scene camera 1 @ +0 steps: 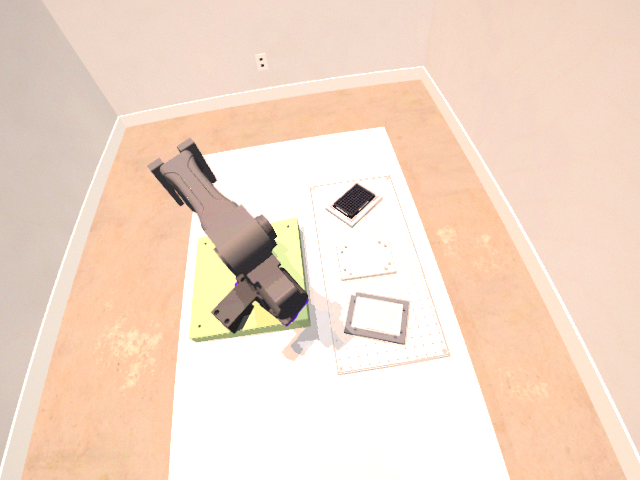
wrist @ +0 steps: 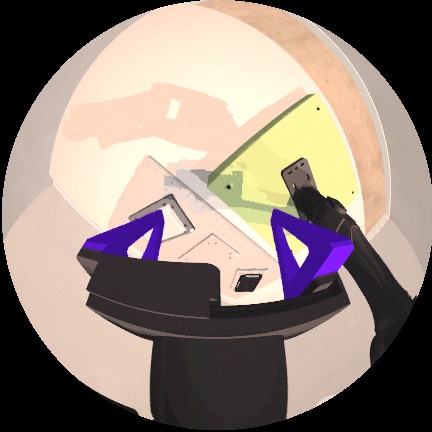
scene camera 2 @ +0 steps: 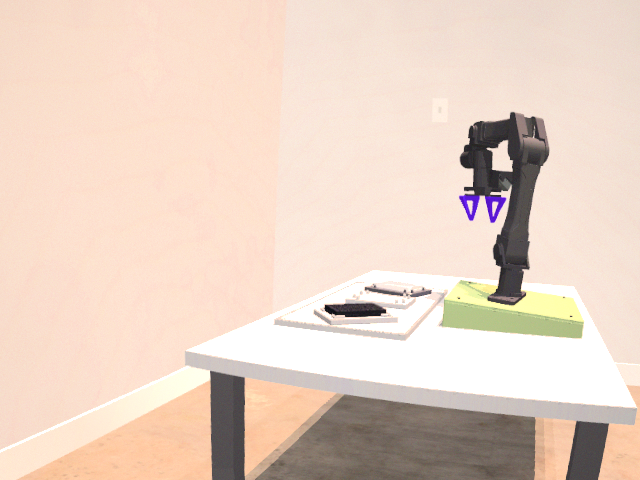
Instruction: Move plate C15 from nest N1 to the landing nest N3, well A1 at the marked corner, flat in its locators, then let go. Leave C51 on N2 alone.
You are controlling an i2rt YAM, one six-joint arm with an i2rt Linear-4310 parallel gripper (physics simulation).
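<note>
My gripper (scene camera 2: 481,221) (wrist: 217,214) is open and empty, high above the table beside the arm's base; its fingers are mostly hidden by the arm in scene camera 1. A black plate (scene camera 1: 354,200) (scene camera 2: 355,310) (wrist: 248,283) sits in a turned white nest (scene camera 1: 353,221) at one end of the board. A white plate (scene camera 1: 378,315) (scene camera 2: 398,285) (wrist: 175,222) sits in a dark grey nest (scene camera 1: 405,320) (wrist: 183,214) at the other end. An empty white nest (scene camera 1: 366,260) (scene camera 2: 379,299) with small locators lies between them. Plate labels, nest labels and the marked corner are unreadable.
The nests stand on a thin perforated board (scene camera 1: 423,348) (scene camera 2: 310,323) on the white table (scene camera 1: 310,423) (scene camera 2: 465,372). The yellow-green base block (scene camera 1: 209,289) (scene camera 2: 511,320) (wrist: 325,140) carries the arm beside the board. The arm's shadow falls on the table.
</note>
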